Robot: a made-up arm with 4 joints. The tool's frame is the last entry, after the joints.
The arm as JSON. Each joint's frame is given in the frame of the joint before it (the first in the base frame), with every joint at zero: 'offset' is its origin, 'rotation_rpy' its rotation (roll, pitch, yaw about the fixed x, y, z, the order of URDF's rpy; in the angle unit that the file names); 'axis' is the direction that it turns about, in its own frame. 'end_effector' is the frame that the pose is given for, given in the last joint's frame.
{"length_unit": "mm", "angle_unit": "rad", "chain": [
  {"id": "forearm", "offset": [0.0, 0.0, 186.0], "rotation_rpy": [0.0, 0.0, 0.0], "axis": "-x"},
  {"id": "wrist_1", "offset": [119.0, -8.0, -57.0], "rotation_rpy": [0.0, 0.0, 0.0], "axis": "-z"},
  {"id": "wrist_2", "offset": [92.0, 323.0, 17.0], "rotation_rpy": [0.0, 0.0, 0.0], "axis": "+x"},
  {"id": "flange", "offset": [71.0, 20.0, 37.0], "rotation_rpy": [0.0, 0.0, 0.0], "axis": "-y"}
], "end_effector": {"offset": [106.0, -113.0, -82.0], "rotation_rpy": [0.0, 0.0, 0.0]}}
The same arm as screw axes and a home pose.
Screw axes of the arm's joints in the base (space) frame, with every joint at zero. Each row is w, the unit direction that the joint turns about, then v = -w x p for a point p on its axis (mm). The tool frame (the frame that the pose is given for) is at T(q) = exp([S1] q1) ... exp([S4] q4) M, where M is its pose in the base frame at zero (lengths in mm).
S1 = (-1, 0, 0, 0, -186, 0)
S2 = (0, 0, -1, 8, 119, 0)
S3 = (1, 0, 0, 0, 146, -315)
S4 = (0, -1, 0, 183, 0, -282)
M =
1 0 0 388
0 1 0 222
0 0 1 101
0 0 0 1

